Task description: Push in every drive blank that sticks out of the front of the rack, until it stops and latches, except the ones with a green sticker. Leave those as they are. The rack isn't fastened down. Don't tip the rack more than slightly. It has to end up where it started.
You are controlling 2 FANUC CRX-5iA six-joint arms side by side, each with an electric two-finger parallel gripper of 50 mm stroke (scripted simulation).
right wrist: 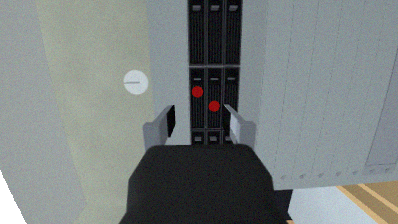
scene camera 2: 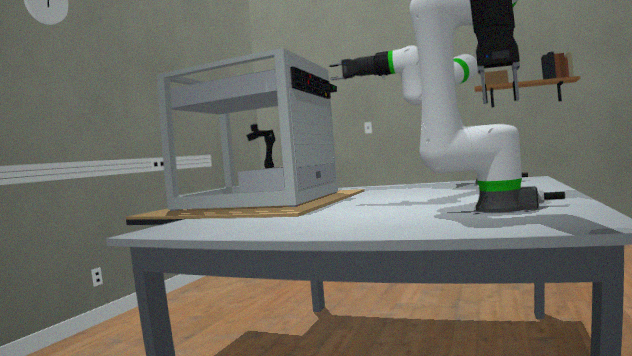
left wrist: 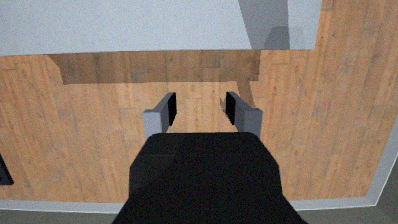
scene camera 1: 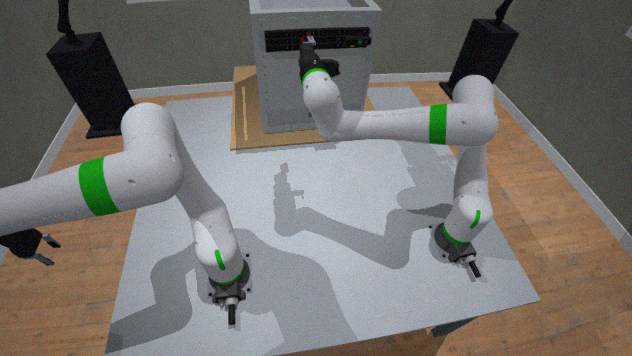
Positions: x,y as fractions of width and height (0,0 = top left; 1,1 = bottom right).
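Note:
Both of my grippers are visible: my left gripper (left wrist: 0.51,0.46) and my right gripper (right wrist: 0.50,0.51). A grey rack (scene camera 2: 0.48,0.32) (right wrist: 0.79,0.38) is visible too; in the left wrist view the rack is out of frame. I also see a red-stickered blank (right wrist: 0.50,0.34); in the left wrist view the blank is out of frame.

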